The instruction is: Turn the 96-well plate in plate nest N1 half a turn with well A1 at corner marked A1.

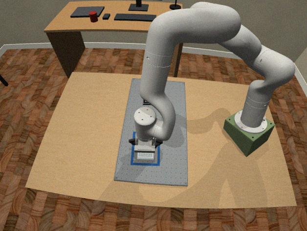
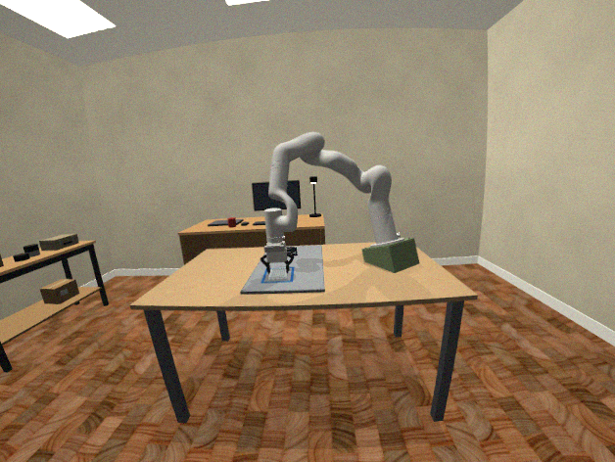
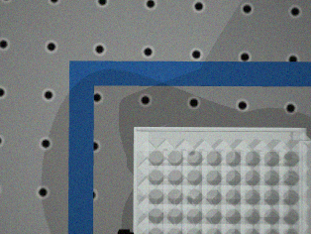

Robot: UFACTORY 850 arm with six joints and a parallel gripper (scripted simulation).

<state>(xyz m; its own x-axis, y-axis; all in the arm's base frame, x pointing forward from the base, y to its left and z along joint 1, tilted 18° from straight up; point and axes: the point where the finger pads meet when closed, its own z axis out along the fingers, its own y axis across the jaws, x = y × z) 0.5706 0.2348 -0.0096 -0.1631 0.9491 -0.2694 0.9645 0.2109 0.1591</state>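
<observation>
My hand is 10 mm above the 96-well plate. The rest, counted from my hand: plate nest: 370 mm to the right, 40 mm ahead, 10 mm below.
</observation>
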